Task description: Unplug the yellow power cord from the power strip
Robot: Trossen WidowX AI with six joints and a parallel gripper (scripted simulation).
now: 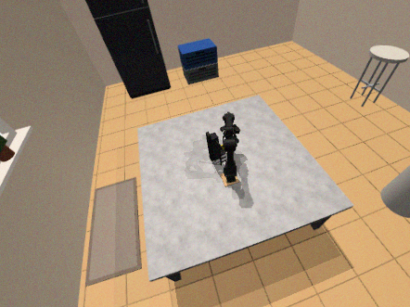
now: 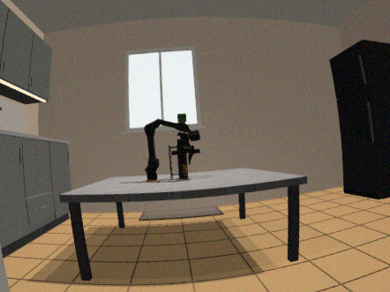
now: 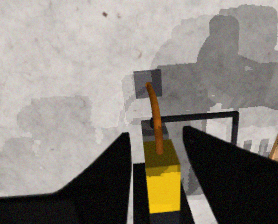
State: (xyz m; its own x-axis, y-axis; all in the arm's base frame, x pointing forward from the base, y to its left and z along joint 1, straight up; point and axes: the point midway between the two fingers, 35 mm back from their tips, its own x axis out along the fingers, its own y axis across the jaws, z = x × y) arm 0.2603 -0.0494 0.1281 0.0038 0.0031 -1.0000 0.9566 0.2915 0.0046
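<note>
Now: the yellow plug 60 mm to the left of my gripper tip, 30 mm behind it and 10 mm below it.
</note>
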